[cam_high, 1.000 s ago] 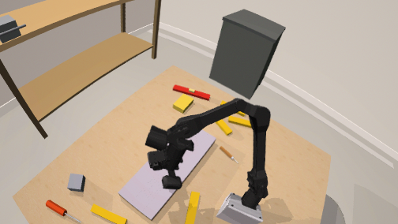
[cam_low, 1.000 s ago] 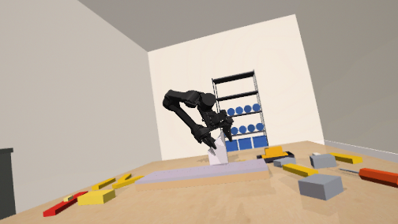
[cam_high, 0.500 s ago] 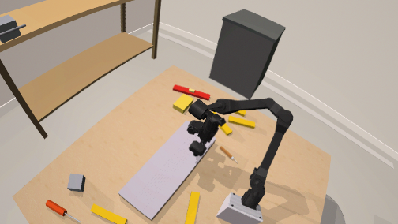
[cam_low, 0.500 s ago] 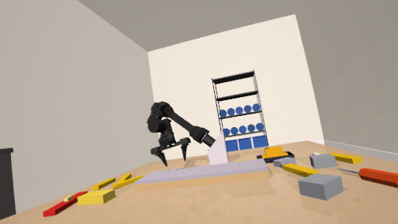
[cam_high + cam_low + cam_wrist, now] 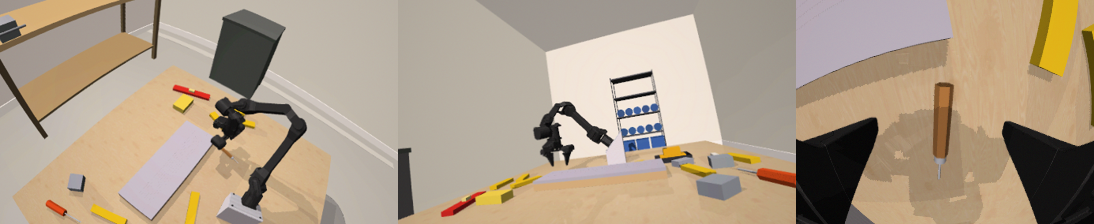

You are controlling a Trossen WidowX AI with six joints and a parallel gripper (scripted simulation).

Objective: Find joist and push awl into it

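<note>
Now: the awl 50 mm behind my gripper tip, 20 mm to the left of it and 50 mm below it. Round my gripper tip: yellow pad 300 mm ahead, 180 mm to the right, 40 mm below; red level 310 mm ahead, 290 mm to the right, 40 mm below; yellow stud finder 560 mm to the left.
</note>
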